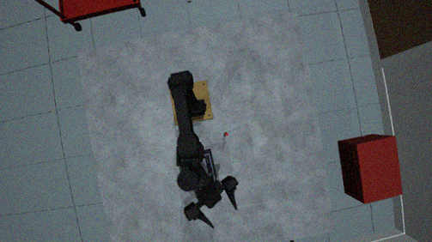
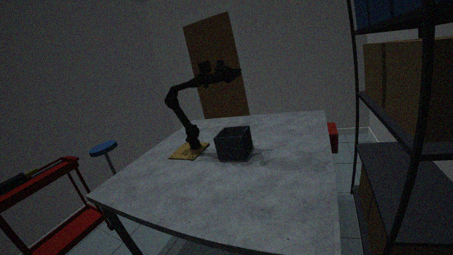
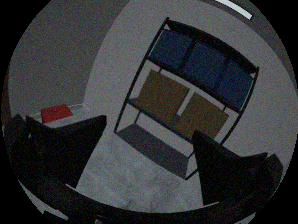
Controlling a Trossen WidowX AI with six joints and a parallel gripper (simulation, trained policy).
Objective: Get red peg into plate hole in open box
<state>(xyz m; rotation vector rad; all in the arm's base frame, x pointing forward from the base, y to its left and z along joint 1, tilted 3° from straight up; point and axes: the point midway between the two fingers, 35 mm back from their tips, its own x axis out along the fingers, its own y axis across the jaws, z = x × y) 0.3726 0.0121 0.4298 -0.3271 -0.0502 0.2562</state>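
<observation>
The red peg is 40 cm below my gripper tip, 22 cm behind it and 10 cm to the left of it. Round my gripper tip: grey plate 40 cm below, 10 cm to the right, 10 cm behind.
</observation>
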